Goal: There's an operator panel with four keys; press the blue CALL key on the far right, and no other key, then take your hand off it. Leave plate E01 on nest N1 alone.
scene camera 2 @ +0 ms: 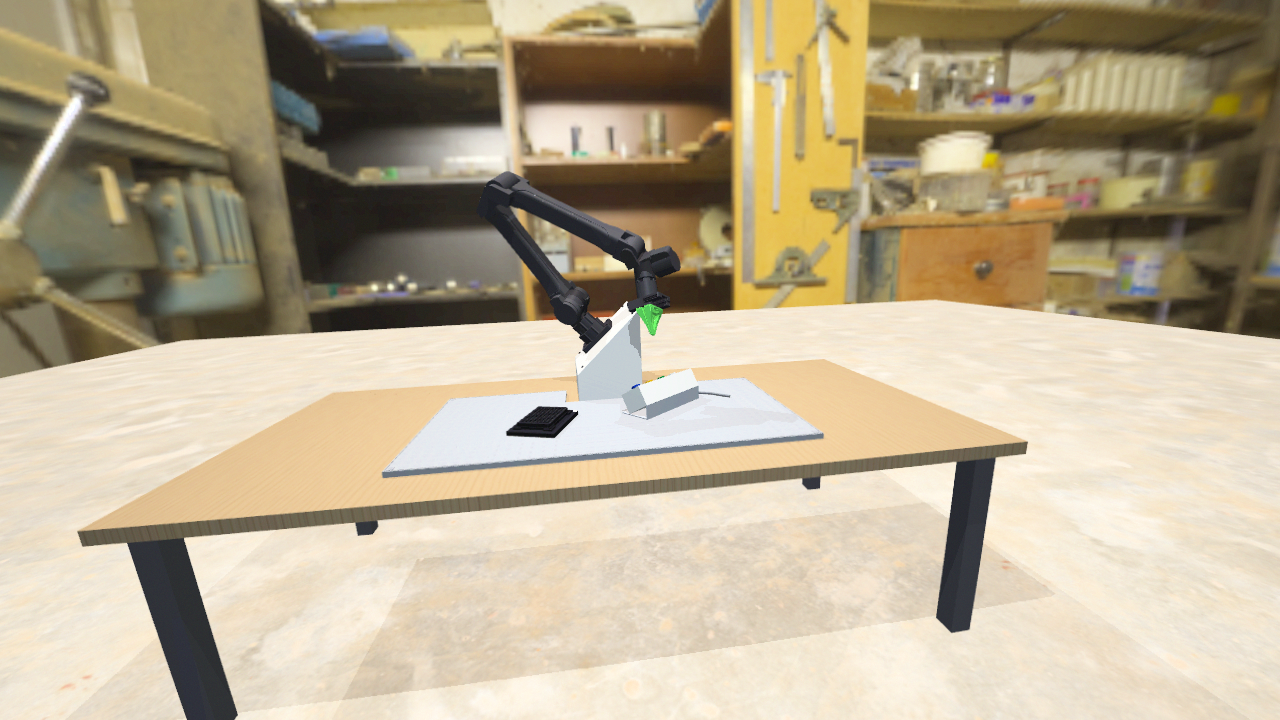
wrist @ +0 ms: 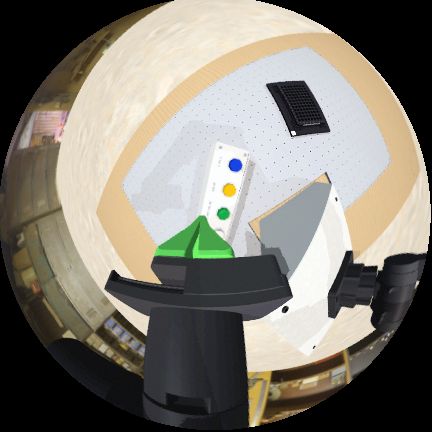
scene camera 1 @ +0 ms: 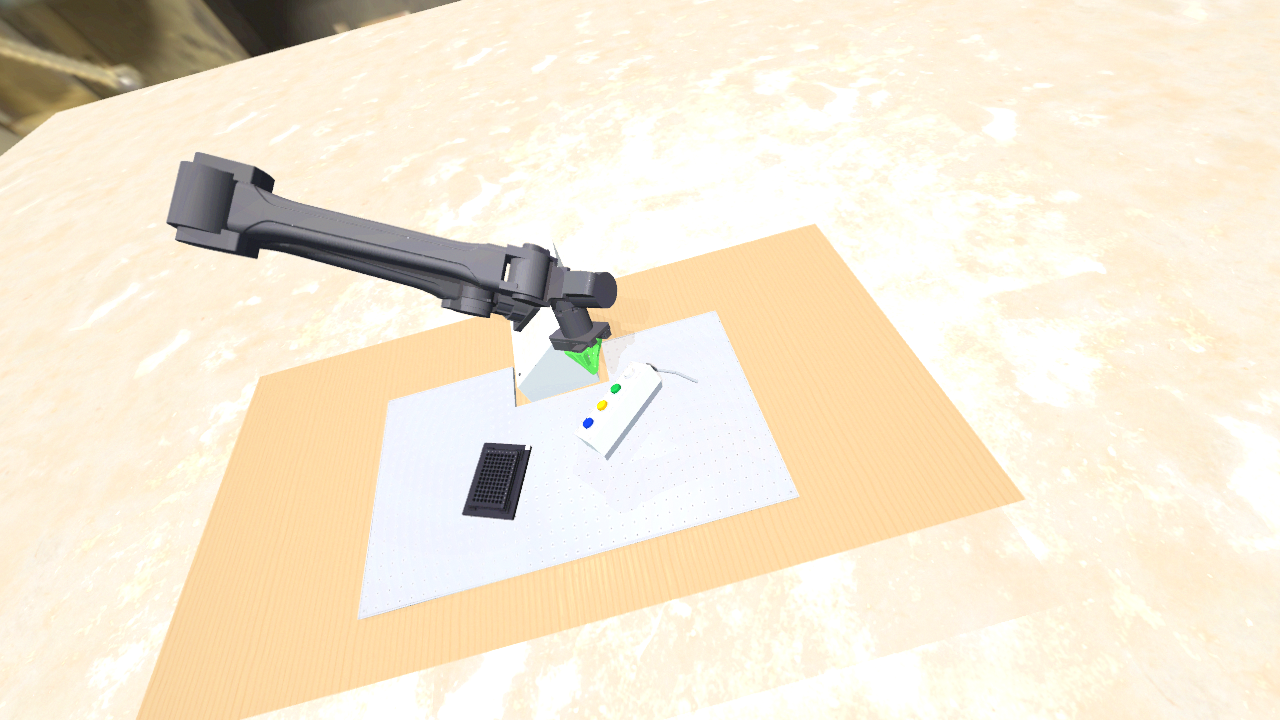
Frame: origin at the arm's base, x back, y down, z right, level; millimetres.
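Where they show: gripper, between the fingertips: (scene camera 2: 652,335) (wrist: 202,219) (scene camera 1: 595,372); arm's base, origin of its link: (scene camera 2: 599,337) (wrist: 339,283) (scene camera 1: 529,306).
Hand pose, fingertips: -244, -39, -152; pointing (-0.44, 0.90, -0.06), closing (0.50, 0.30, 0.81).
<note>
Each offset is from my fingertips to the top centre of the thing, as dx, dy, dz. "spot": to the spot under its first point. Level surfaces: height alone.
The white operator panel @[-12, +108, -18] (scene camera 1: 623,419) (scene camera 2: 666,395) (wrist: 212,172) stands tilted on the perforated board. Its blue CALL key @[-50, +117, +51] (scene camera 1: 588,422) (wrist: 235,165) is at one end, then the yellow key @[-14, +117, +15] (scene camera 1: 602,405) (wrist: 229,190), the green key @[+21, +117, -20] (scene camera 1: 615,388) (wrist: 223,213) and a white key @[+56, +117, -56] (wrist: 220,232), partly hidden by the fingers in the wrist view. My gripper (scene camera 1: 595,370) (scene camera 2: 652,332) (wrist: 202,219) is shut and empty, its green fingertips high above the board near the arm's base, apart from the panel. The black plate E01 @[-115, +165, +284] (scene camera 1: 495,477) (scene camera 2: 543,417) (wrist: 302,104) sits on its dark nest.
The pale perforated board @[dy +191] (scene camera 1: 429,537) (scene camera 2: 447,456) (wrist: 350,115) lies on a wooden table @[dy +204] (scene camera 1: 859,358) (scene camera 2: 895,420). The white arm base (scene camera 1: 554,376) (scene camera 2: 608,371) (wrist: 325,270) stands beside the panel. A grey cable @[spot: +61, +184, -173] (scene camera 1: 678,372) (scene camera 2: 716,394) leaves the panel's far end.
</note>
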